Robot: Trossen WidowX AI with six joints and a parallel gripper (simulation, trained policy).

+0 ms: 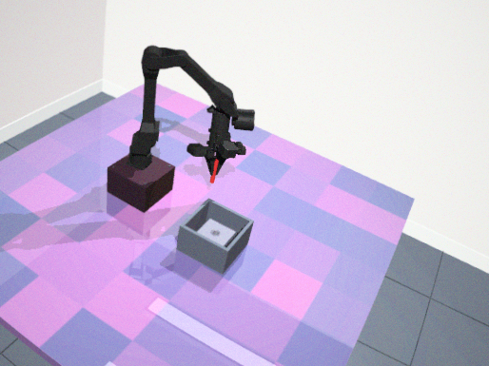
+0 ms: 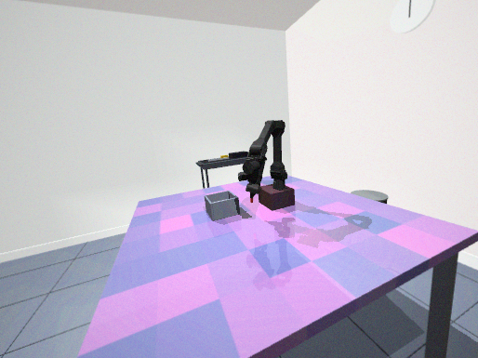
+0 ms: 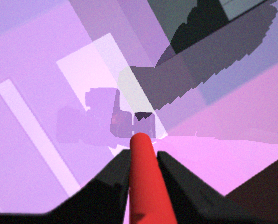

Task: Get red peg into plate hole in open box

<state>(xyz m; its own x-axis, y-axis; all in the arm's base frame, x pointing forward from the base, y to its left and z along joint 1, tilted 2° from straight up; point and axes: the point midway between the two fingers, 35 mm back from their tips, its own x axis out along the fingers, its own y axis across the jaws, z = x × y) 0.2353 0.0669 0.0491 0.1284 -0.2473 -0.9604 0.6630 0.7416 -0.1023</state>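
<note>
Right now the pale plate is 90 mm ahead of my gripper tip, 180 mm to the right of it and 70 mm below it. Also, from my gripper tip: red peg (10 mm above); then grey box (90 mm ahead, 180 mm to the right, 90 mm below).
</note>
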